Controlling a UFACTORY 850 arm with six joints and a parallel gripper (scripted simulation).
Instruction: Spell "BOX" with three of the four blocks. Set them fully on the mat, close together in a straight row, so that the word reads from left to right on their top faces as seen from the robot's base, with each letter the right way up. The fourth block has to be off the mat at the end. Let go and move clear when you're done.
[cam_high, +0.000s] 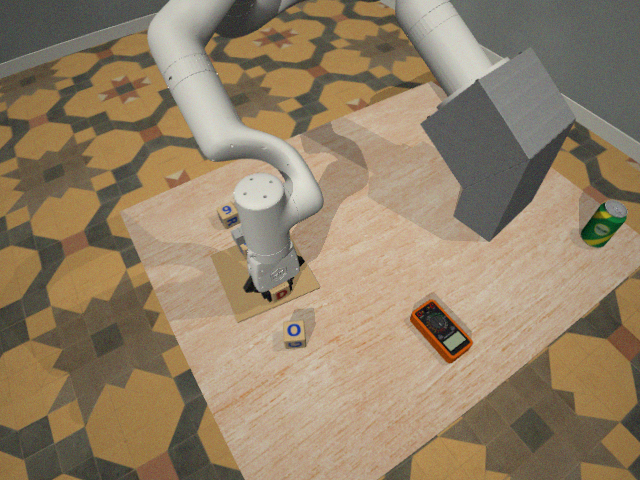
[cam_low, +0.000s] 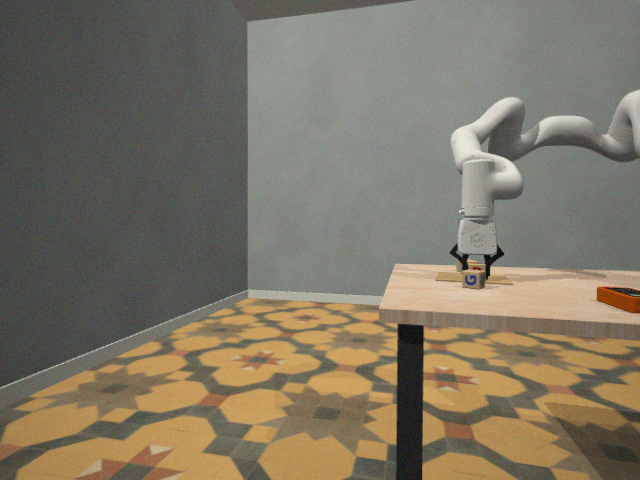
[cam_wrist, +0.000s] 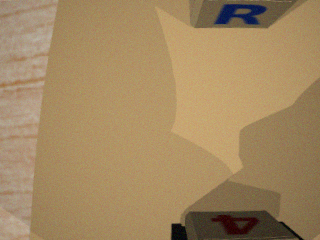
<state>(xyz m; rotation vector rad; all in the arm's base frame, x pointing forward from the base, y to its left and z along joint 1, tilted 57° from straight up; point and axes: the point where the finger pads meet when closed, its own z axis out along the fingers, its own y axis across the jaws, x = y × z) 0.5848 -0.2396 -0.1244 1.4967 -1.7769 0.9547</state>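
My gripper is now right at the B block. Round my hand: X block 2 cm behind, 14 cm to the right; then O block 4 cm ahead, 11 cm to the left, 1 cm below; then tan mat 1 cm behind, 7 cm to the right, 3 cm below.
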